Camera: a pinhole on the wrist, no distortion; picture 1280 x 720 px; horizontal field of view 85.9 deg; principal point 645.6 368.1 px. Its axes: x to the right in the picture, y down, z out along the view. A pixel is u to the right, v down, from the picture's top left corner.
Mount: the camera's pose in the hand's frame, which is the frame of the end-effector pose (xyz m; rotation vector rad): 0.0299 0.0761 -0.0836 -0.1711 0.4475 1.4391
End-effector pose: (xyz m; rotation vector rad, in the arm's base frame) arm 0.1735 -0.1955 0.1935 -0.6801 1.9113 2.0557
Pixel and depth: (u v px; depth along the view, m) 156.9 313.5 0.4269
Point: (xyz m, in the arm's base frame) 0.0191 0.2053 0.1040
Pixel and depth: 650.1 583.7 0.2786
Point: 0.0507 -0.0372 0.3687
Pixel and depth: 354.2 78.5 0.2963
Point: -0.0616 -0.0148 0.1486
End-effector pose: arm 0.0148 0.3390 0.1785 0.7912 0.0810 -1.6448
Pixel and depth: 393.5 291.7 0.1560
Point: 0.0506 0.2204 0.2284
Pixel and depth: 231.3 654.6 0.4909
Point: -0.1940 0.1760 0.6240
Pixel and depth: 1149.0 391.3 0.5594
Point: 0.4897 -0.0757 0.5470
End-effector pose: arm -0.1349 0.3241 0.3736 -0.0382 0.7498 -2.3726
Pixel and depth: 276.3 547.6 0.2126
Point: -0.0742 0.1990 0.4771
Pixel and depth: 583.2 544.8 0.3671
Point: 0.0304 0.0561 0.5005
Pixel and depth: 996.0 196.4 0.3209
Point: -0.0596 -0.0604 0.2777
